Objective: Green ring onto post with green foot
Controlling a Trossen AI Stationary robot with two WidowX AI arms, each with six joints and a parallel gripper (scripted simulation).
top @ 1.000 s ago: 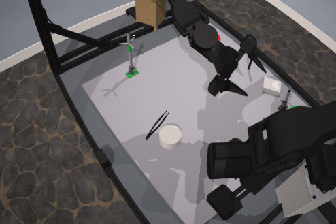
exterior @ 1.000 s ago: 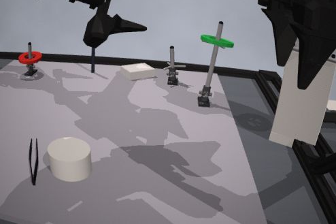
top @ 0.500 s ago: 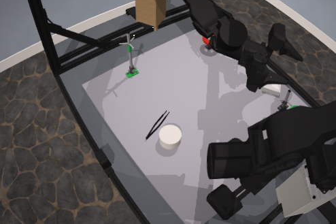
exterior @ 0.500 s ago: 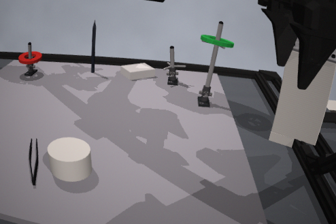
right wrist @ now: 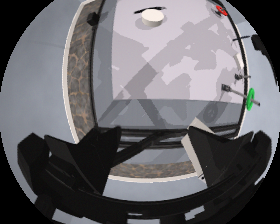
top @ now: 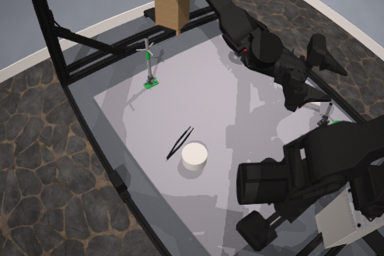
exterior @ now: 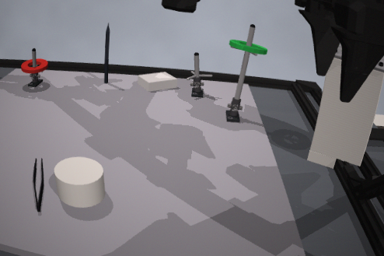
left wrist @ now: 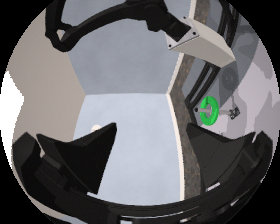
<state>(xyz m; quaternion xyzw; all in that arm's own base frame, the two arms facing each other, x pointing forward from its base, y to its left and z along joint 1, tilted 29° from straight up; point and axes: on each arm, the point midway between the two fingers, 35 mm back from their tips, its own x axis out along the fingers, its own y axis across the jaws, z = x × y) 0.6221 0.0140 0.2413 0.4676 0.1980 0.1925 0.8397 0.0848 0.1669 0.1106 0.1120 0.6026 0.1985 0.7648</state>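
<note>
My left hand is 8 cm short of the green ring, 7 cm to the left of it and 16 cm above it. Also, from my left hand: short grey post 17 cm ahead, 2 cm to the left, 24 cm below; then dark stick 17 cm ahead, 23 cm to the left, 19 cm below; then tall post 7 cm ahead, 7 cm to the right, 19 cm below.
</note>
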